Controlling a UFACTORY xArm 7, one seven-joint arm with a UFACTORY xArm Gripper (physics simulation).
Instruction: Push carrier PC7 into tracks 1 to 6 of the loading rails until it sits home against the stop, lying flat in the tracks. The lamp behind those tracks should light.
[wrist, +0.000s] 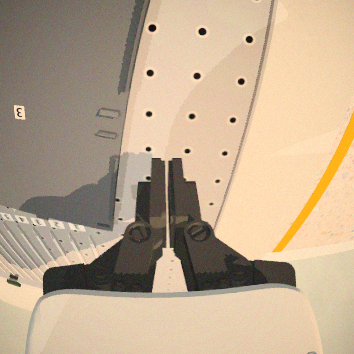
Note:
I see my gripper (165, 176) and a carrier PC7 (73, 73).

